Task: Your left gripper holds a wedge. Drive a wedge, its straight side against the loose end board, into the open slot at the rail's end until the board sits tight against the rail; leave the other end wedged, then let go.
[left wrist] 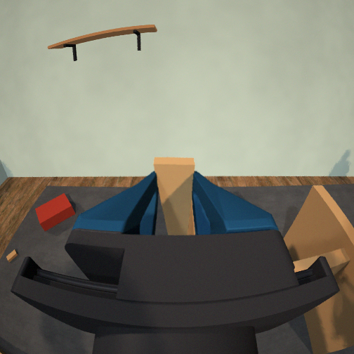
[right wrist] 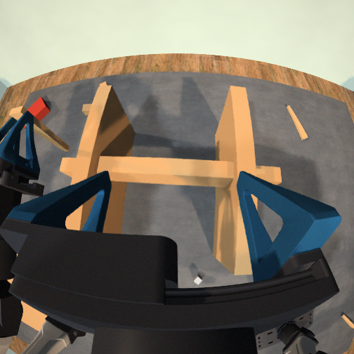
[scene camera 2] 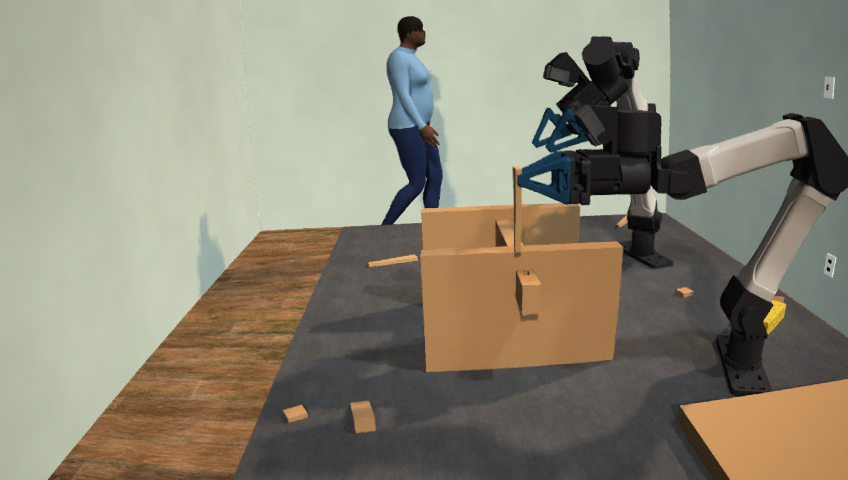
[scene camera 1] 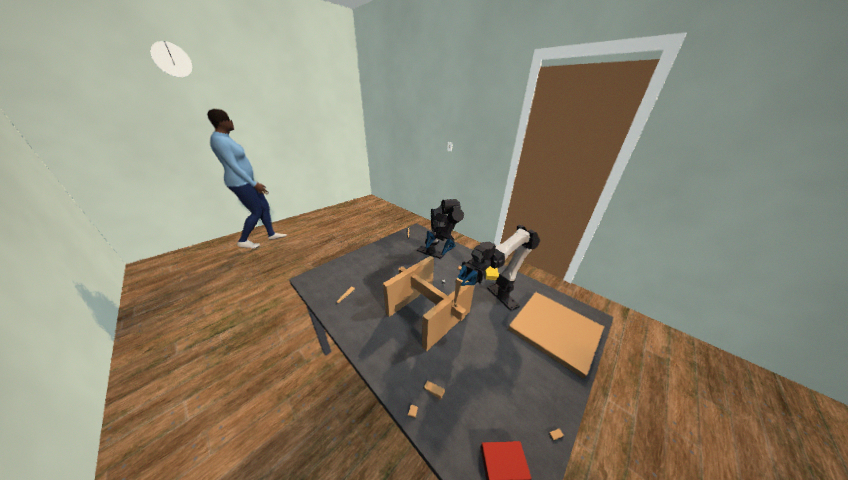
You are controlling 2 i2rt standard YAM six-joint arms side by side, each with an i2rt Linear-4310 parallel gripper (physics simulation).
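Frame: origin at the left arm's base, x ahead, y left, z up, level; centimetres.
Seen in the pictures: left gripper, fingertip midpoint: (scene camera 2: 515, 178) (scene camera 1: 458, 283); right gripper, fingertip midpoint: (scene camera 2: 540, 147) (scene camera 1: 434, 251); left arm's base at its link origin: (scene camera 2: 741, 365) (scene camera 1: 502, 296); right arm's base at its link origin: (scene camera 2: 642, 255) (scene camera 1: 430, 252).
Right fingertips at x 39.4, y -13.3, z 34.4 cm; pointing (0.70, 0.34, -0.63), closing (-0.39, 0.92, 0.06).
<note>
Pixels of each thing's top centre, then the offset from my right fingertips to it. "pt": a spot on its surface instead.
- wedge at its top centre: (scene camera 2: 517, 167) (scene camera 1: 459, 279) dx +0.4, dy +22.4, dz +0.2 cm
- rail's protruding end at a spot on its surface: (scene camera 2: 528, 292) pt dx -1.8, dy +25.1, dz -18.0 cm
- rail at its top centre: (scene camera 2: 511, 236) (scene camera 1: 428, 285) dx +4.8, dy +4.9, dz -15.8 cm
- far end board at its top centre: (scene camera 2: 501, 207) (scene camera 1: 410, 269) dx +9.1, dy -7.6, dz -13.6 cm
- loose wedge-like stick at its top centre: (scene camera 2: 393, 260) (scene camera 1: 346, 294) dx +41.4, dy -25.2, dz -33.5 cm
- red block at its top centre: (scene camera 1: 505, 459) dx +10.7, dy +68.1, dz -30.8 cm
- yellow object at its top centre: (scene camera 2: 761, 307) (scene camera 1: 491, 270) dx -46.8, dy -5.5, dz -31.2 cm
- large flat board at its top centre: (scene camera 2: 836, 458) (scene camera 1: 556, 326) dx -47.1, dy +41.9, dz -31.5 cm
My left gripper (scene camera 1: 459, 280) (scene camera 2: 519, 178) (left wrist: 174, 178) is shut on the wedge (scene camera 1: 456, 296) (scene camera 2: 517, 214) (left wrist: 175, 207) (right wrist: 48, 134), which hangs upright above the rail's protruding end (scene camera 2: 528, 292) (right wrist: 68, 164). A small dark slot shows there in scene camera 2. The near end board (scene camera 1: 439, 325) (scene camera 2: 476, 315) (right wrist: 102, 127) stands upright; I cannot tell its gap to the rail (scene camera 1: 429, 289) (right wrist: 170, 171). The far end board (scene camera 1: 397, 297) (scene camera 2: 455, 228) (right wrist: 235, 125) stands opposite; its wedging is unclear. My right gripper (scene camera 1: 436, 247) (scene camera 2: 540, 146) (right wrist: 173, 177) is open, behind the boards.
A loose wedge-like stick (scene camera 1: 345, 295) (scene camera 2: 392, 260) (right wrist: 298, 123) lies beyond the boards. Small wooden blocks (scene camera 1: 434, 389) (scene camera 2: 363, 416), a red block (scene camera 1: 504, 459) (left wrist: 55, 212), a yellow object (scene camera 1: 492, 273) (scene camera 2: 774, 316) and a large flat board (scene camera 1: 559, 331) (scene camera 2: 773, 428) lie on the table.
</note>
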